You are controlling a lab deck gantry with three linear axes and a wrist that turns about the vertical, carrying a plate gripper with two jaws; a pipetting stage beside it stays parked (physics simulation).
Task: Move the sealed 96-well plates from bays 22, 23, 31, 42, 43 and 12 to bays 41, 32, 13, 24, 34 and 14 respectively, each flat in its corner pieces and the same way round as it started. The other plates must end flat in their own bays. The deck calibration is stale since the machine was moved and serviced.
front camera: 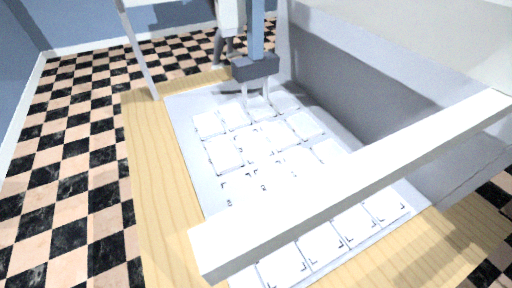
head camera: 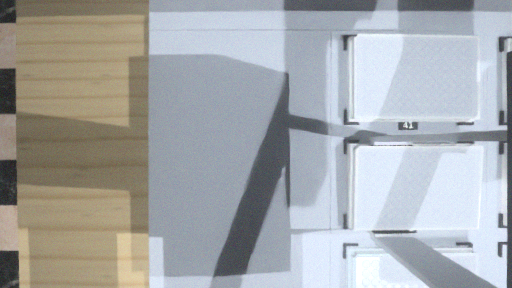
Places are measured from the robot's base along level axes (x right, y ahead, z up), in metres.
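Pixels of known places: gripper, fingertip midpoint: (front camera: pixel 255 104) (head camera: pixel 387 187); robot's base, link origin: (front camera: pixel 192 119).
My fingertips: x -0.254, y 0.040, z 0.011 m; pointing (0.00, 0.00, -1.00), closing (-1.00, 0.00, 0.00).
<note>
Ahead of a thing's pixels: the offset from my fingertips to its top centre. "spot": to the spot under its first point.
My gripper (front camera: pixel 255 102) (head camera: pixel 394 187) is low at bay 31, its jaws against the two long edges of a white sealed plate {dy +0.027, dx +0.000, dz +0.007 m} (front camera: pixel 261 110) (head camera: pixel 420 200). It looks shut on this plate; any small lift is hard to tell. Another sealed plate {dy +0.028, dx -0.108, dz +0.003 m} (front camera: pixel 285 103) (head camera: pixel 440 90) lies in bay 41, above it in the head view. Bay 21's plate {dy +0.026, dx +0.106, dz +0.003 m} (front camera: pixel 233 117) (head camera: pixel 367 272) shows partly at the head view's lower edge. In the front view, plates also lie in bay 42 {spot: dy +0.200, dx -0.100, dz +0.003 m} (front camera: pixel 304 125), bay 32 {spot: dy +0.205, dx +0.003, dz +0.003 m} (front camera: pixel 281 135) and bay 12 {spot: dy +0.194, dx +0.216, dz +0.004 m} (front camera: pixel 223 154). The bay 31 label is hidden.
A thick white beam (front camera: pixel 350 175) crosses the front view and hides part of the deck. Several plates lie in front of it, one plate {spot: dy +0.560, dx +0.114, dz +0.003 m} (front camera: pixel 320 245) among them. A tall grey wall (front camera: pixel 350 85) stands along the right side. A person (front camera: pixel 230 20) stands behind the table.
</note>
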